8 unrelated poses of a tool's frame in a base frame.
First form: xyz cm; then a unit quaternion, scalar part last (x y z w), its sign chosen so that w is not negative.
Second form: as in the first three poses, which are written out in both.
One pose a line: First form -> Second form
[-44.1, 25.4, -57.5, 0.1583, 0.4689, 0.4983, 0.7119] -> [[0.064, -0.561, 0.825], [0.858, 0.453, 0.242], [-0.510, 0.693, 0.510]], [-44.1, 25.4, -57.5]
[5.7, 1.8, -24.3, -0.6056, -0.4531, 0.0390, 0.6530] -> [[0.586, 0.498, -0.639], [0.600, 0.263, 0.756], [0.545, -0.826, -0.144]], [5.7, 1.8, -24.3]
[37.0, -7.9, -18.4, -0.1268, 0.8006, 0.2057, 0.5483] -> [[-0.367, -0.429, 0.826], [0.023, 0.883, 0.468], [-0.930, 0.190, -0.314]], [37.0, -7.9, -18.4]
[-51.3, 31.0, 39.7, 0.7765, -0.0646, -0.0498, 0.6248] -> [[0.987, -0.038, -0.158], [-0.163, -0.211, -0.964], [0.003, 0.977, -0.214]], [-51.3, 31.0, 39.7]
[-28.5, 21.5, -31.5, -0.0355, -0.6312, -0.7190, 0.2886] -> [[-0.831, 0.460, -0.313], [-0.370, -0.037, 0.928], [0.415, 0.887, 0.201]], [-28.5, 21.5, -31.5]
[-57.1, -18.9, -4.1, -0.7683, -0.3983, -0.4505, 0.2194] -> [[0.277, 0.810, 0.517], [0.414, -0.586, 0.696], [0.867, 0.022, -0.498]], [-57.1, -18.9, -4.1]
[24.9, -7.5, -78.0, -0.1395, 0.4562, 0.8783, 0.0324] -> [[-0.959, -0.184, -0.215], [-0.070, -0.582, 0.810], [-0.275, 0.792, 0.545]], [24.9, -7.5, -78.0]
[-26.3, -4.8, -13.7, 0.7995, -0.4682, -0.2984, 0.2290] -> [[0.383, -0.612, -0.692], [-0.885, -0.457, -0.087], [-0.263, 0.646, -0.717]], [-26.3, -4.8, -13.7]
